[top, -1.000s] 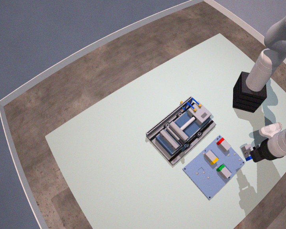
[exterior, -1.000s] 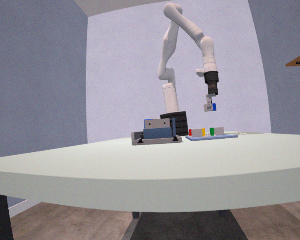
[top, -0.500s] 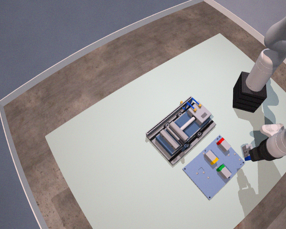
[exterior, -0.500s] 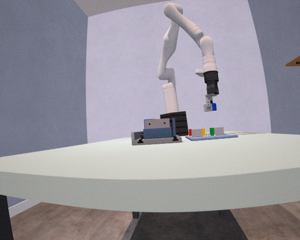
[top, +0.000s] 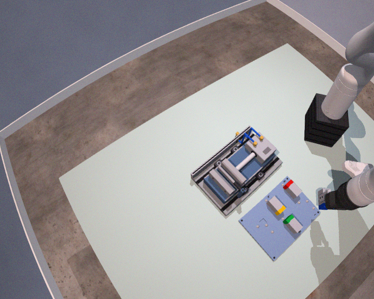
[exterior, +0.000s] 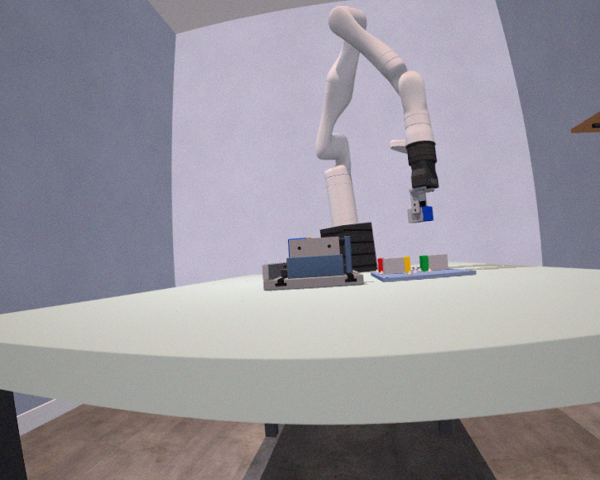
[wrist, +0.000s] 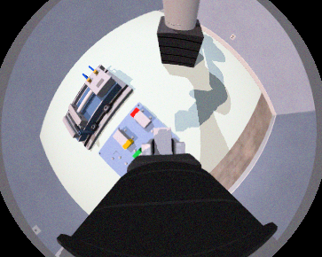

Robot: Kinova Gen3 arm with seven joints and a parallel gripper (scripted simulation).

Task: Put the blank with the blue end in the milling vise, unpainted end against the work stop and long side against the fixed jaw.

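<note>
My hand is 2 cm above the blank with blue end. Also, from my hand: green-ended blank (14 cm below, 9 cm ahead, 1 cm to the right); blank with yellow end (14 cm below, 10 cm to the right, 8 cm ahead); red-ended blank (14 cm below, 9 cm to the right, 1 cm behind).
</note>
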